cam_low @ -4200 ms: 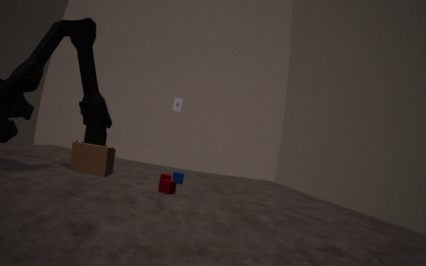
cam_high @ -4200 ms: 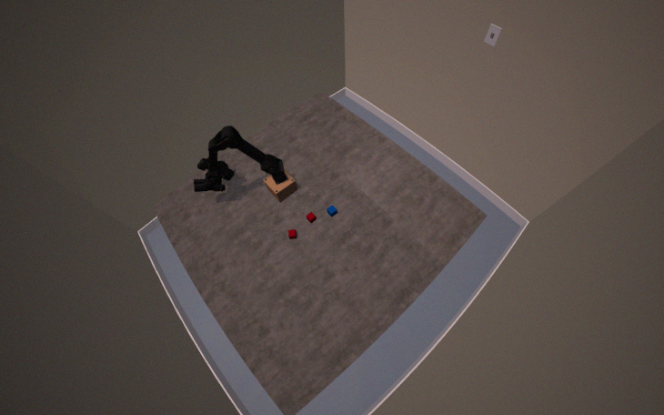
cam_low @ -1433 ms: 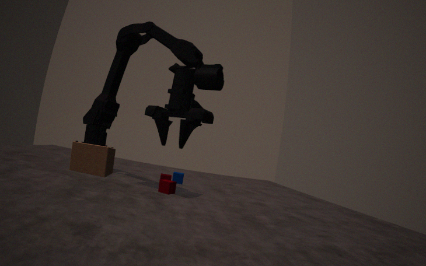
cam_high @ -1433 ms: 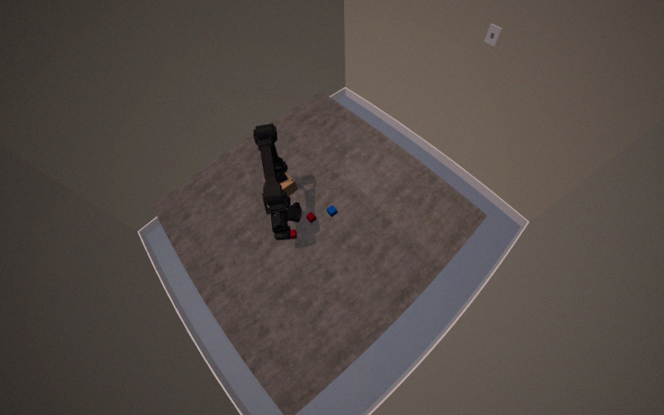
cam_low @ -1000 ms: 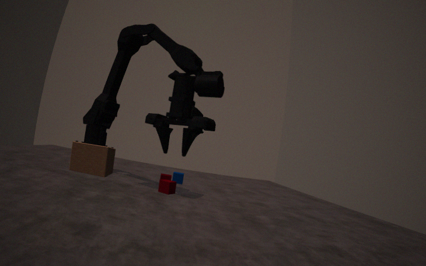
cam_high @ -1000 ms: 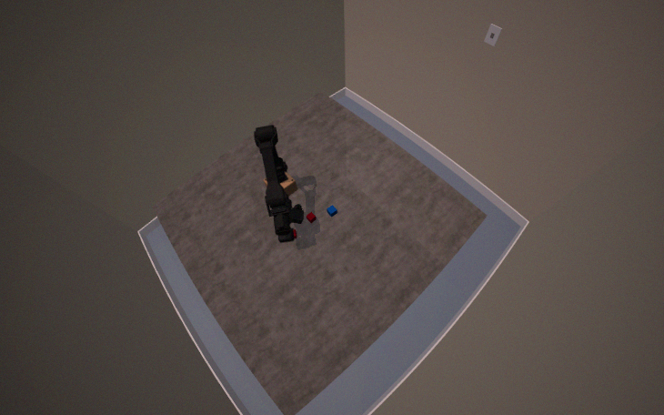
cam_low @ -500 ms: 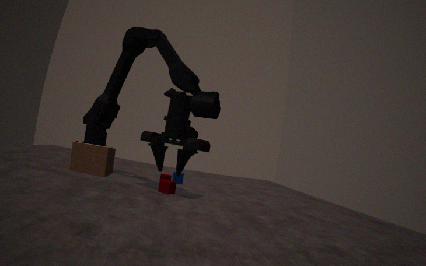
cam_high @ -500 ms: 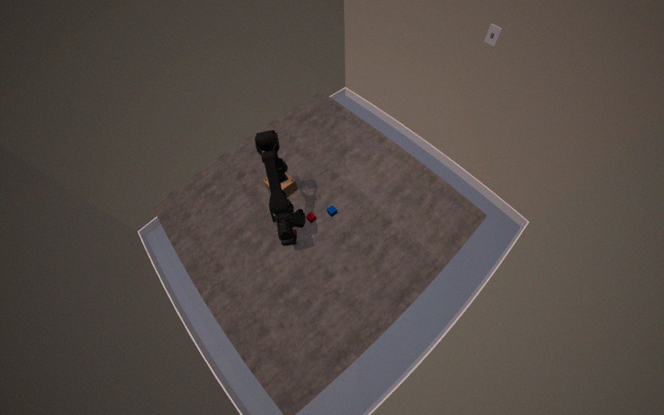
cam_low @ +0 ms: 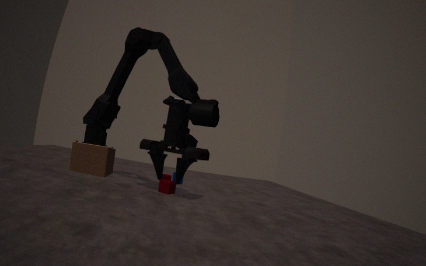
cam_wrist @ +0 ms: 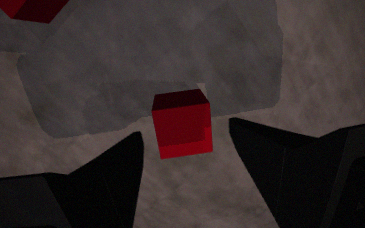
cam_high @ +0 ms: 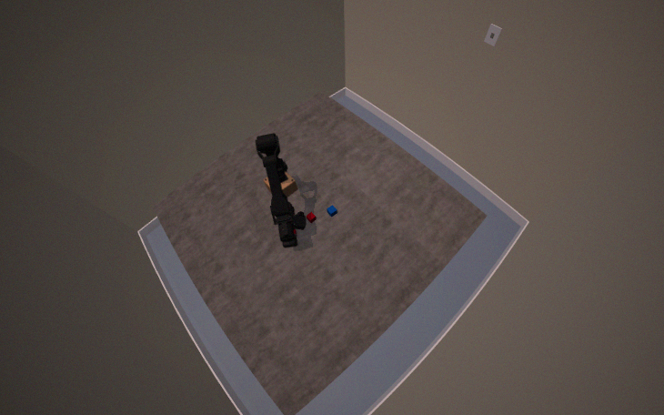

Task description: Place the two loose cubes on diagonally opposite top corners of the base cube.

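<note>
My gripper tip is 220 mm to the right of the blue cube and 10 mm above it.
</note>
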